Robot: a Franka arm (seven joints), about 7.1 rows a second.
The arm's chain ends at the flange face. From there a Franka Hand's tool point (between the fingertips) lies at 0.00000 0.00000 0.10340 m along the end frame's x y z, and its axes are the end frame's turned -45 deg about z.
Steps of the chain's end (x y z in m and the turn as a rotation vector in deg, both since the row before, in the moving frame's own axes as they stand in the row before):
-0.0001, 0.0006, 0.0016, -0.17, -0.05, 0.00
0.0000, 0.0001, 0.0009, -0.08, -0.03, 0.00
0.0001, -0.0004, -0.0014, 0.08, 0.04, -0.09
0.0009, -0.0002, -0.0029, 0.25, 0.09, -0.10
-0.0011, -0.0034, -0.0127, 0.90, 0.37, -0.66
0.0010, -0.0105, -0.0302, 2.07, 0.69, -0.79
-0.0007, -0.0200, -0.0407, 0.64, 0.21, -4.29
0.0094, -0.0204, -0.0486, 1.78, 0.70, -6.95
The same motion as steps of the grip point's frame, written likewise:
-0.0008, 0.0005, 0.0016, -0.08, -0.16, 0.00
-0.0002, 0.0001, 0.0009, -0.04, -0.08, 0.00
0.0005, -0.0003, -0.0014, 0.03, 0.08, -0.09
0.0012, 0.0003, -0.0029, 0.11, 0.24, -0.10
0.0032, -0.0039, -0.0127, 0.37, 0.90, -0.66
0.0116, -0.0085, -0.0303, 0.98, 1.95, -0.79
0.0147, -0.0152, -0.0407, 0.30, 0.60, -4.29
0.0241, -0.0093, -0.0487, 0.76, 1.75, -6.95

